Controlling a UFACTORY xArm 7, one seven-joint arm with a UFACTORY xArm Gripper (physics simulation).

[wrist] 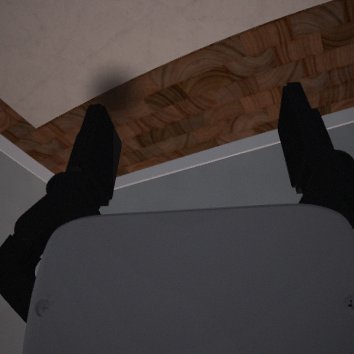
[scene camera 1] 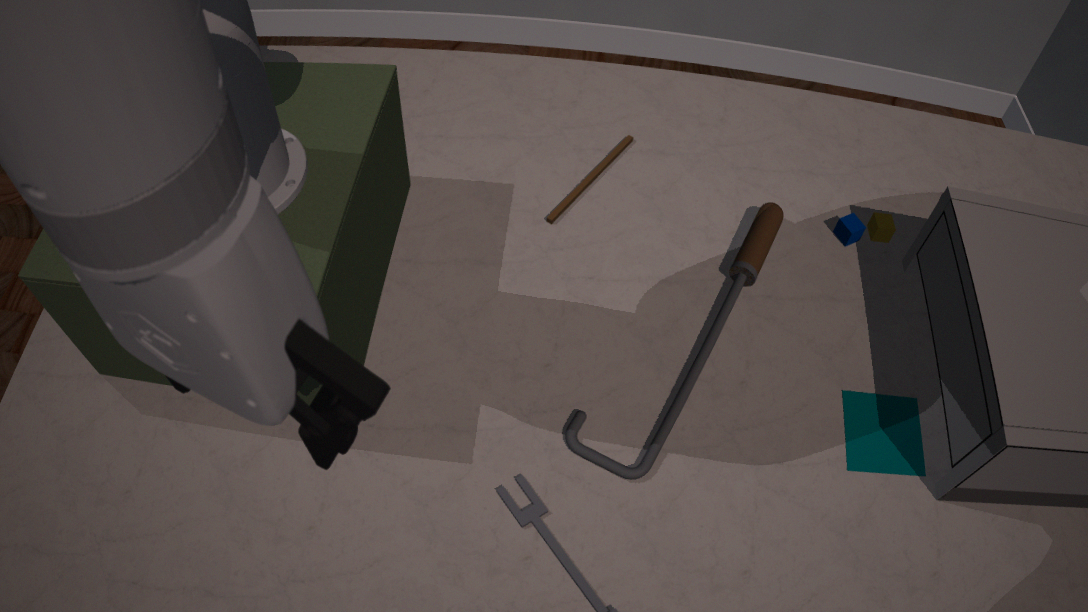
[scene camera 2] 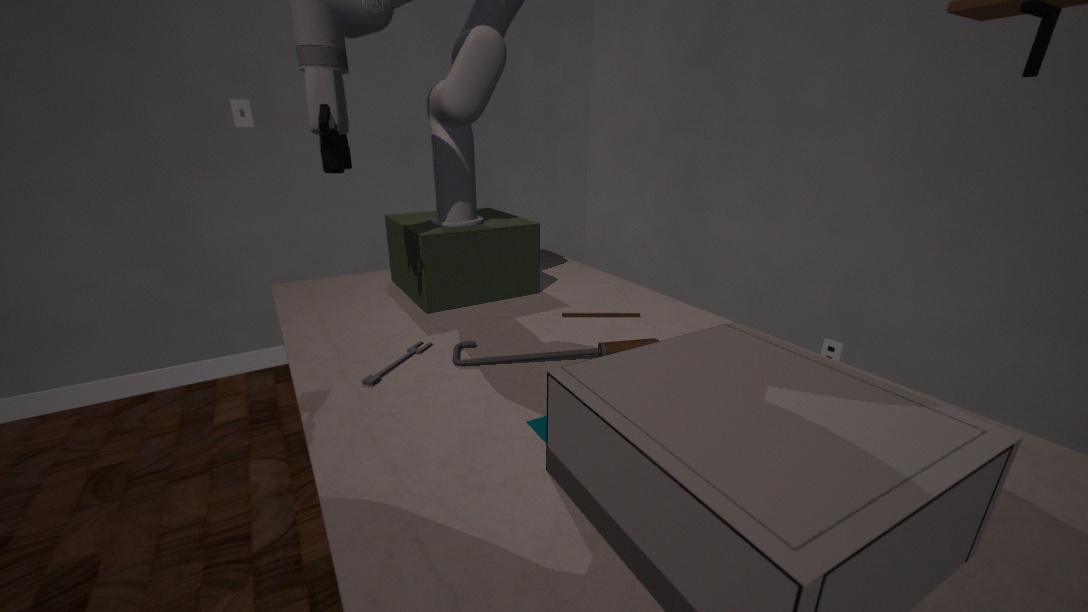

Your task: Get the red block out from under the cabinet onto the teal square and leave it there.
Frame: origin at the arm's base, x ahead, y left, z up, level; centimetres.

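Seen in the pictures: gripper, between the fingertips: [wrist: 193, 113] [scene camera 1: 263, 405] [scene camera 2: 338, 170]; arm's base, origin of its link: [scene camera 2: 457, 222].
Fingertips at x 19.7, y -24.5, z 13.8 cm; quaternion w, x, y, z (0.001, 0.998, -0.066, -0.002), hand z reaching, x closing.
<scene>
Offsets run from my fingertips to a thing's middle. "spot": to the spot under its first point.
The grey cabinet {dx +64.4, dy +37.5, dz -25.0 cm} [scene camera 1: 1042, 327] [scene camera 2: 760, 426] stands on the table, its open front facing the robot's side. The red block does not show in any view; the cabinet's inside is dark. The teal square {spot: dx +44.1, dy +24.2, dz -31.8 cm} [scene camera 1: 874, 449] [scene camera 2: 537, 426] lies flat just in front of the cabinet's near front corner. A hooked grey rod with a brown handle {spot: dx +28.1, dy +44.6, dz -28.6 cm} [scene camera 1: 759, 239] [scene camera 2: 627, 347] lies in the middle of the table, its hook toward the robot. My gripper [wrist: 193, 113] is open and empty, high above the table beside the green base, far from the cabinet and the square.
A blue cube {dx +39.5, dy +51.8, dz -30.6 cm} [scene camera 1: 849, 229] and a yellow cube {dx +43.8, dy +53.7, dz -30.6 cm} [scene camera 1: 881, 226] lie near the cabinet's far front corner. A thin wooden stick {dx +7.9, dy +50.4, dz -31.5 cm} [scene camera 1: 589, 179] [scene camera 2: 601, 314] and a grey two-pronged fork {dx +16.1, dy +6.0, dz -31.5 cm} [scene camera 1: 564, 559] [scene camera 2: 397, 363] lie on the table. The arm stands on a green box [scene camera 1: 380, 197] [scene camera 2: 483, 266].
</scene>
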